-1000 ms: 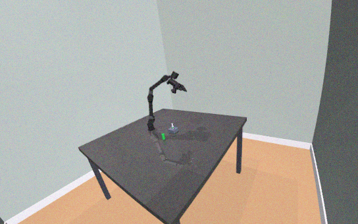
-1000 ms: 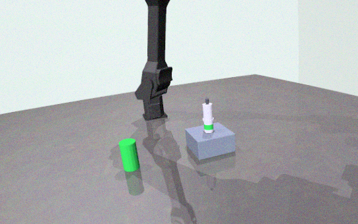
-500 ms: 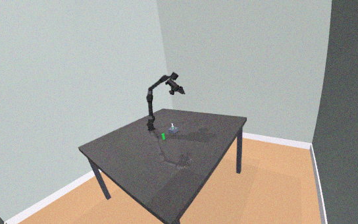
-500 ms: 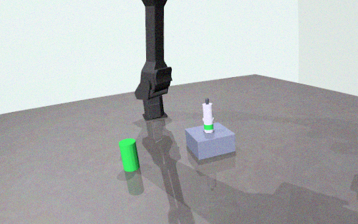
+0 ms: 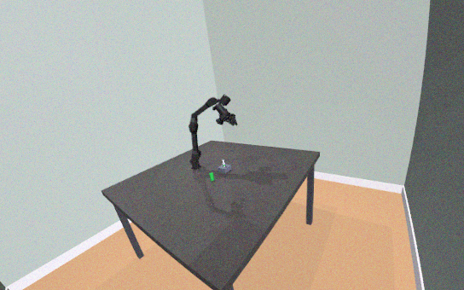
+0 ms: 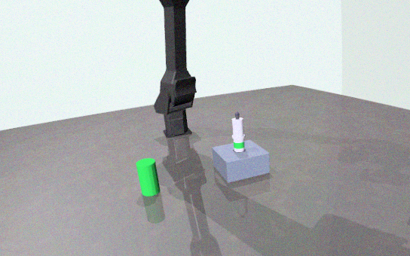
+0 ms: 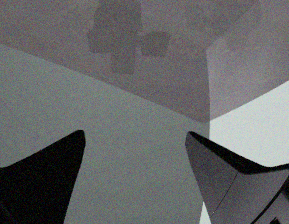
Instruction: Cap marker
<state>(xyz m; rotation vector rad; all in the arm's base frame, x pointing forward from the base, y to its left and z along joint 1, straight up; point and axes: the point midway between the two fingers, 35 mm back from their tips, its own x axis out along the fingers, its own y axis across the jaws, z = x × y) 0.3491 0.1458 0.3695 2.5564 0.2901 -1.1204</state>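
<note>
Now: the green cap 320 mm below my gripper tip, 250 mm to the right of it and 80 mm behind it. Round my gripper tip: grey-blue holder block: 330 mm below, 90 mm to the right, 90 mm behind.
</note>
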